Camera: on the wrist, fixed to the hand. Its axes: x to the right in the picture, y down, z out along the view.
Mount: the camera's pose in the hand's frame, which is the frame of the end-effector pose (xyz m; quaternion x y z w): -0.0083 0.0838 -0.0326 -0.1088 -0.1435 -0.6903 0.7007
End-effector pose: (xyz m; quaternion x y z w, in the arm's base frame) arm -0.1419 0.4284 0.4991 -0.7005 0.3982 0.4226 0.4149
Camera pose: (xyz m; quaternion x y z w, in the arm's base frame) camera -0.2122 0.3718 0.4960 -0.7502 -0.3101 0.1536 0.5634
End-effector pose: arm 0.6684 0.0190 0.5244 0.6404 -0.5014 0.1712 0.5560
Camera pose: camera 0.6060 0.0617 0.5738 0.7590 -0.0077 -0.4103 0.5055
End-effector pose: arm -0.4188 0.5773 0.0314 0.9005 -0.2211 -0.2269 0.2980
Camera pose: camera -0.4299 0.5352 0.1105 0.7186 0.4486 -0.5180 0.1184
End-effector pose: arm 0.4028 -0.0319 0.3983 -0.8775 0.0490 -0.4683 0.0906
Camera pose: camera 0.3710 -0.1162 0.3921 0.7258 0.5335 0.2594 0.3483
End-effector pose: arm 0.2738 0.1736 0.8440 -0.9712 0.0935 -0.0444 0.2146
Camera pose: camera 0.2479 0.0873 0.8375 -0.7748 -0.6309 -0.0297 0.0275
